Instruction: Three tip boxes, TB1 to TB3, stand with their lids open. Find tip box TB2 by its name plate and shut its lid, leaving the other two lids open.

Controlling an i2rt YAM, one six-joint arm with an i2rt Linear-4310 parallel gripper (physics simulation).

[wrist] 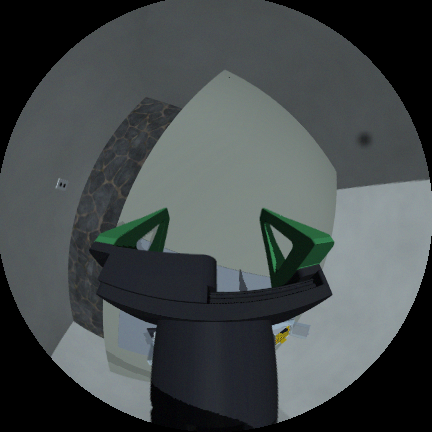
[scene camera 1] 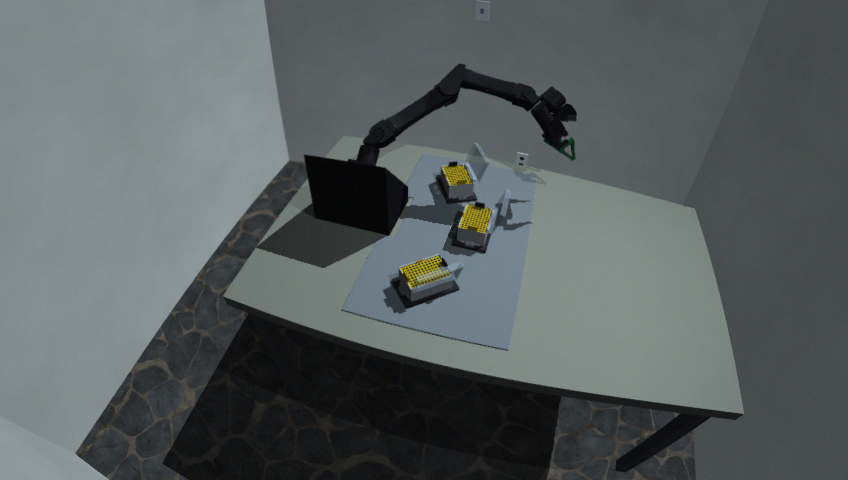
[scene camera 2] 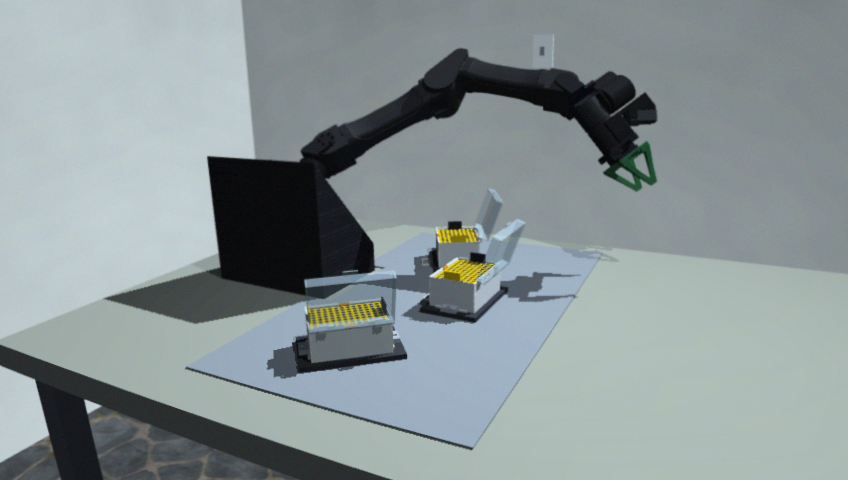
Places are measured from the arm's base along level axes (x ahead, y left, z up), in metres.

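Pixels of known places: gripper, fingertip midpoint: (wrist: 214, 212) (scene camera 1: 568, 155) (scene camera 2: 646, 186); arm's base, link origin: (scene camera 1: 363, 170) (scene camera 2: 298, 197).
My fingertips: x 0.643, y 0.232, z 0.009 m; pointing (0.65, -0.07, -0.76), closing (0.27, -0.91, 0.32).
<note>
For each thing: its middle in the pictures, then the offset to it from my fingertips. "pt": a spot on its surface instead. Level surfaces: height alone.
- far box, body centre: (scene camera 2: 451, 246) (scene camera 1: 453, 181) dx -0.387, dy -0.054, dz -0.142 m
- middle box, body centre: (scene camera 2: 459, 283) (scene camera 1: 471, 223) dx -0.304, dy -0.258, dz -0.142 m
- clear far lid, surface spot: (scene camera 2: 489, 211) (scene camera 1: 476, 158) pt dx -0.319, dy +0.004, dz -0.073 m
- middle lid, body centre: (scene camera 2: 501, 250) (scene camera 1: 499, 211) (wrist: 271, 321) dx -0.226, dy -0.267, dz -0.070 m
- blue-grey mat, surface height: dz -0.175 m
- pale table, surface height: dz -0.178 m
Three white tip boxes with yellow tip racks stand on dark bases: a far box (scene camera 1: 457, 178) (scene camera 2: 457, 251), a middle box (scene camera 1: 476, 221) (scene camera 2: 453, 295) and a near box (scene camera 1: 426, 276) (scene camera 2: 351, 344). The clear far lid (scene camera 1: 479, 160) (scene camera 2: 489, 211), middle lid (scene camera 1: 505, 203) (scene camera 2: 507, 242) and near lid (scene camera 2: 349, 285) are all raised. No name plate is readable, so which box is TB2 cannot be told. My gripper (scene camera 1: 568, 155) (scene camera 2: 646, 184) (wrist: 214, 212) is open and empty, high above the table, beyond the boxes on the side away from the arm's base. Part of one box (wrist: 282, 335) shows in the wrist view.
The boxes stand on a blue-grey mat (scene camera 1: 476, 318) (scene camera 2: 428, 410) (wrist: 132, 332) on a pale table (scene camera 1: 624, 297) (scene camera 2: 684, 380) (wrist: 220, 150). The arm's black pedestal (scene camera 1: 351, 196) (scene camera 2: 267, 226) stands left of the mat. A wall rises behind the table.
</note>
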